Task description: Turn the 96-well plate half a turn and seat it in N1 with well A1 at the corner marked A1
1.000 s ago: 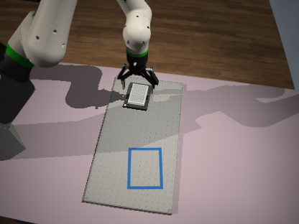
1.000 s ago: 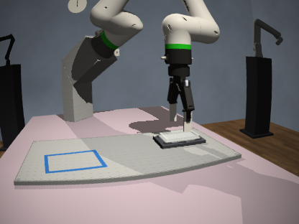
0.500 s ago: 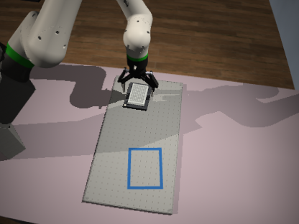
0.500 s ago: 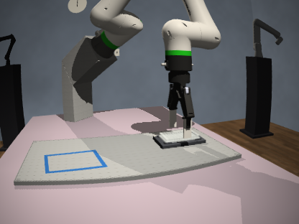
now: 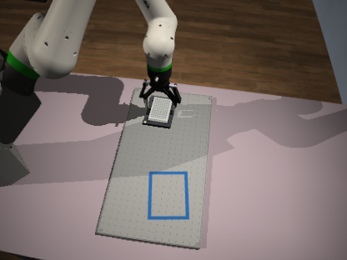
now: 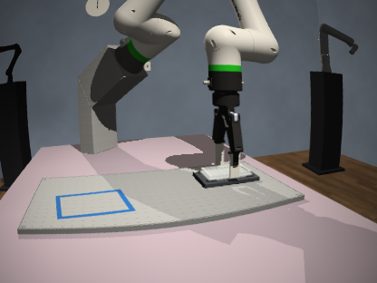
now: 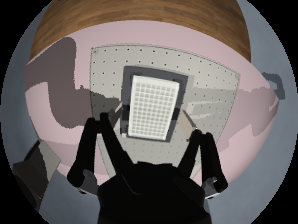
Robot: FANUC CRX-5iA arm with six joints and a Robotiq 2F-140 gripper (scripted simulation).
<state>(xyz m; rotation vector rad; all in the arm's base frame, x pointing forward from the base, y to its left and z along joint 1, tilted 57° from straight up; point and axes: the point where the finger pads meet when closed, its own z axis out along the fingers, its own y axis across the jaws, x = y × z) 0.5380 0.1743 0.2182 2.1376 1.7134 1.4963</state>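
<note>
The white 96-well plate lies 2 cm below my hand. The rest, counted from my hand: dark plate nest N1: 3 cm below.
</note>
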